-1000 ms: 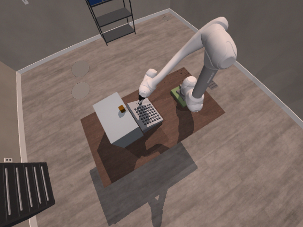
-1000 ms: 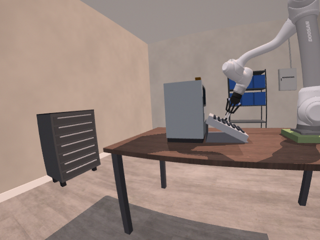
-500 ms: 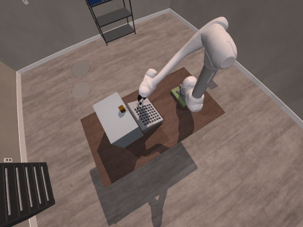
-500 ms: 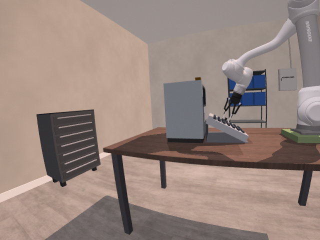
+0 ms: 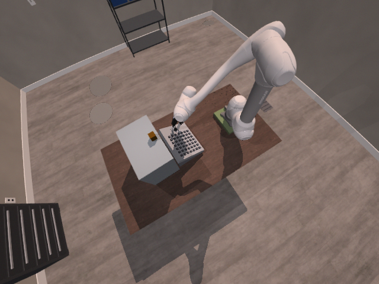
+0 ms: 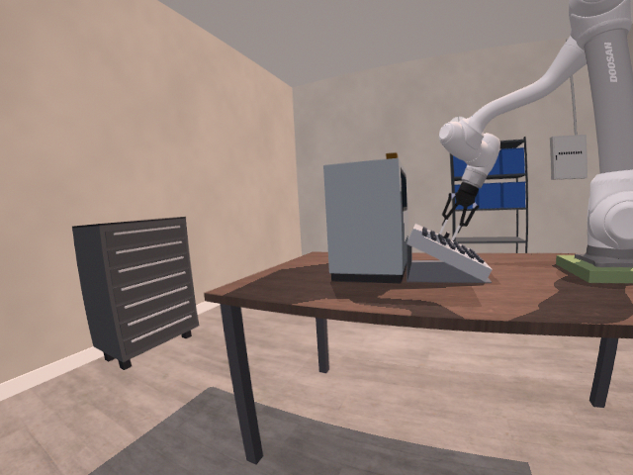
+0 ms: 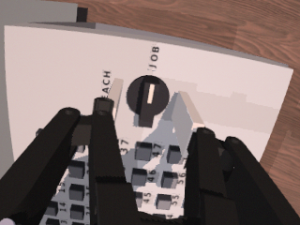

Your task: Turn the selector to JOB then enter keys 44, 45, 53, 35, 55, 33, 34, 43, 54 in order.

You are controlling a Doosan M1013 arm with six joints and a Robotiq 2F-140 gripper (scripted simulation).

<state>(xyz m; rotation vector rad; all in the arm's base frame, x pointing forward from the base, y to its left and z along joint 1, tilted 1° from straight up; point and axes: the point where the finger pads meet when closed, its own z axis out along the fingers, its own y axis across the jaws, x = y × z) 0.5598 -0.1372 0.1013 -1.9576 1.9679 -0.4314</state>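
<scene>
My hand is 10 mm short of the black selector knob and 20 mm above it. The rest, counted from my hand: key 44 (160 mm to the left, 30 mm below); sloped keypad (30 mm ahead, 110 mm to the left, 70 mm below).
</scene>
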